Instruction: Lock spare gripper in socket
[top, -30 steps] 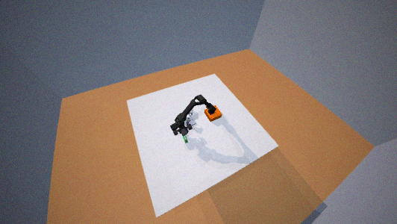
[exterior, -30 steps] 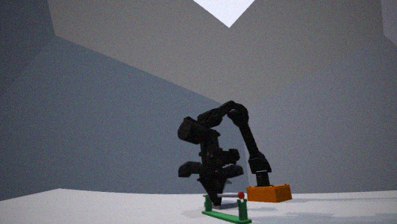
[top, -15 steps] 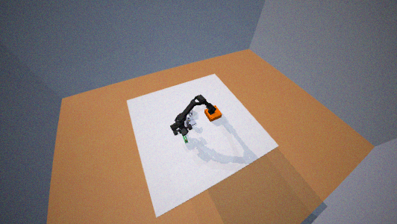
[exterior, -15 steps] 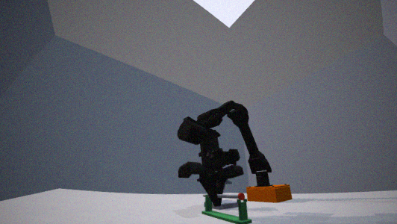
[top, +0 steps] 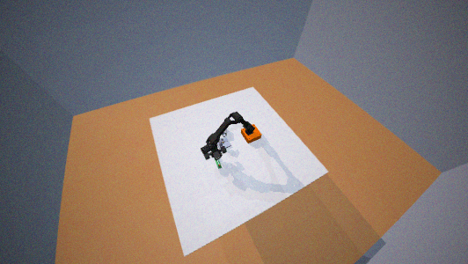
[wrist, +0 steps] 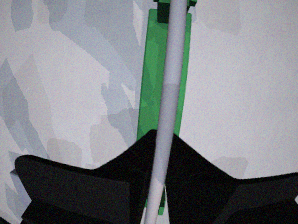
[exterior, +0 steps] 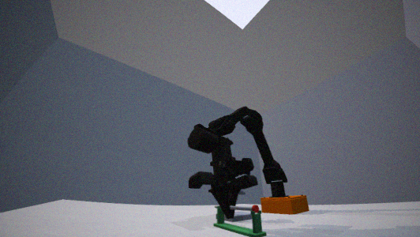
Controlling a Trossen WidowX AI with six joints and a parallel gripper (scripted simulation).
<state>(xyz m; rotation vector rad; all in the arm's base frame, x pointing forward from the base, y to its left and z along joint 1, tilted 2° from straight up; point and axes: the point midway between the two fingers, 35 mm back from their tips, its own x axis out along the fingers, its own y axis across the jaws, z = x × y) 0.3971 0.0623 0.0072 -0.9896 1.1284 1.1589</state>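
The green cradle is 2 cm to the left of my gripper tip. The rest, counted from my gripper tip: grey mount: 12 cm behind, 10 cm to the right, 3 cm above; spare gripper: 21 cm to the right, 20 cm behind, 1 cm above.
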